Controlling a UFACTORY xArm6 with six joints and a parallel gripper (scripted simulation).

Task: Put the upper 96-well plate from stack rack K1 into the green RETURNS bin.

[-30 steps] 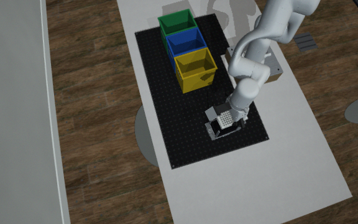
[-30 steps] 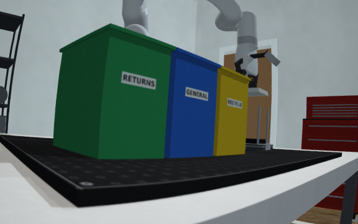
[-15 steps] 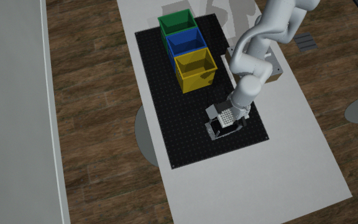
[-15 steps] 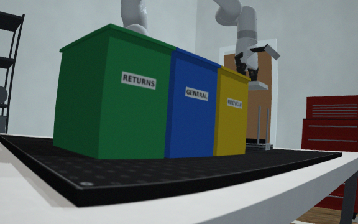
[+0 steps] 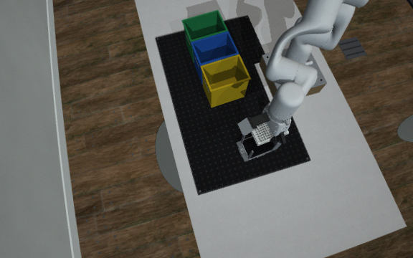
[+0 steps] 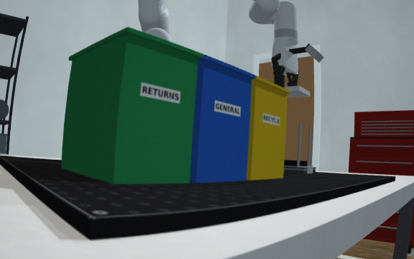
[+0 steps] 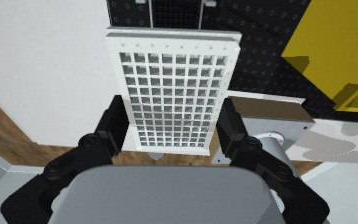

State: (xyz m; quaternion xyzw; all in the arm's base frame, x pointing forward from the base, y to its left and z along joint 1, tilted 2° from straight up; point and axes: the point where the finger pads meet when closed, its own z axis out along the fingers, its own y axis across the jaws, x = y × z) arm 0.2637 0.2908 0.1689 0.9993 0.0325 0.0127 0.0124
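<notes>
Right now my hand is 7 cm short of the green returns bin, 57 cm to the left of it and 16 cm above it. Round my hand: white 96-well plate (1 cm below); then yellow recycle bin (6 cm ahead, 31 cm to the right, 16 cm below); then dark plate (22 cm below).
</notes>
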